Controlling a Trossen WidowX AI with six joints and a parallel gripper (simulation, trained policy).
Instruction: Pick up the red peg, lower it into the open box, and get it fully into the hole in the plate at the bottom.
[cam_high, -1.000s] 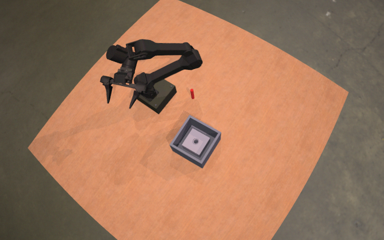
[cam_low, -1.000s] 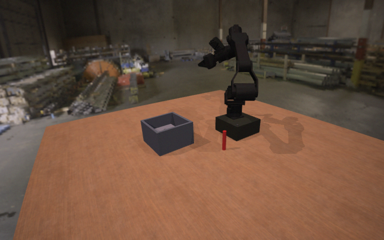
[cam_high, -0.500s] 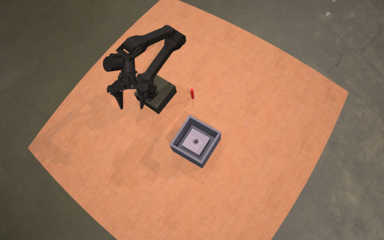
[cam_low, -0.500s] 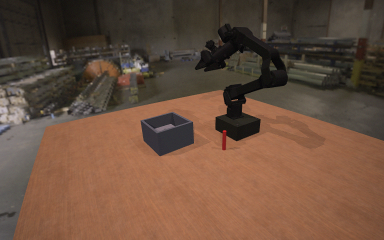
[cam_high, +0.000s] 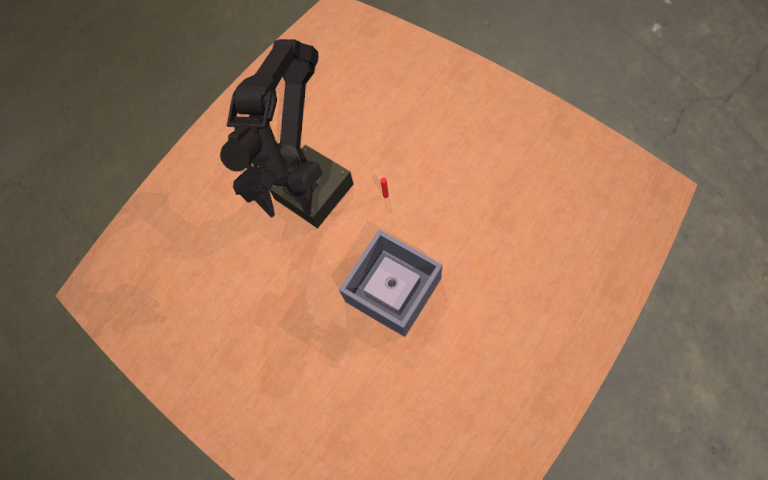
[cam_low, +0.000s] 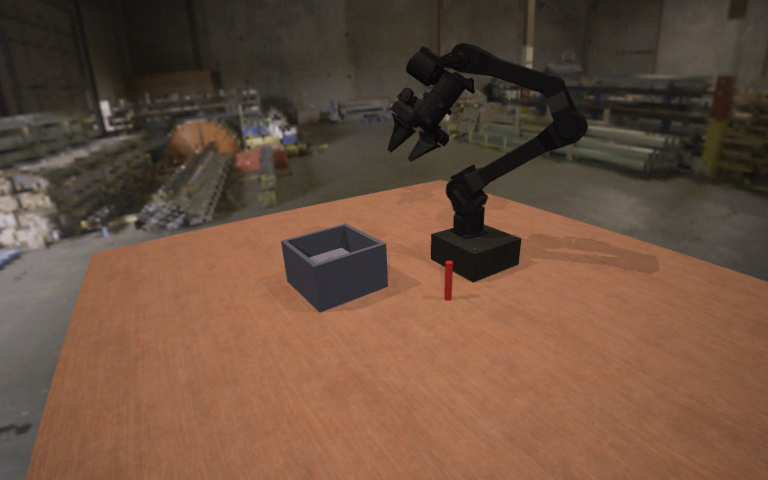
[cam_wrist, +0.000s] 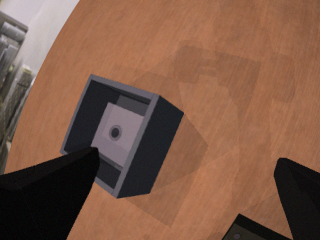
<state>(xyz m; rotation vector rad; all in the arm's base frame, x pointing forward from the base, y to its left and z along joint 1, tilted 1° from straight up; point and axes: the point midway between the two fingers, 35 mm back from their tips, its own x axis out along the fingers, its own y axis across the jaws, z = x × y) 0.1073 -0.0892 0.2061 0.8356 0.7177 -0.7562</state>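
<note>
Now: gripper tip 3 cm short of the red peg, 23 cm to the right of it and 20 cm above it. From my gripper tip the other things lie so: pale plate 20 cm ahead, 6 cm to the left, 20 cm below; grey box 20 cm ahead, 6 cm to the left, 22 cm below.
</note>
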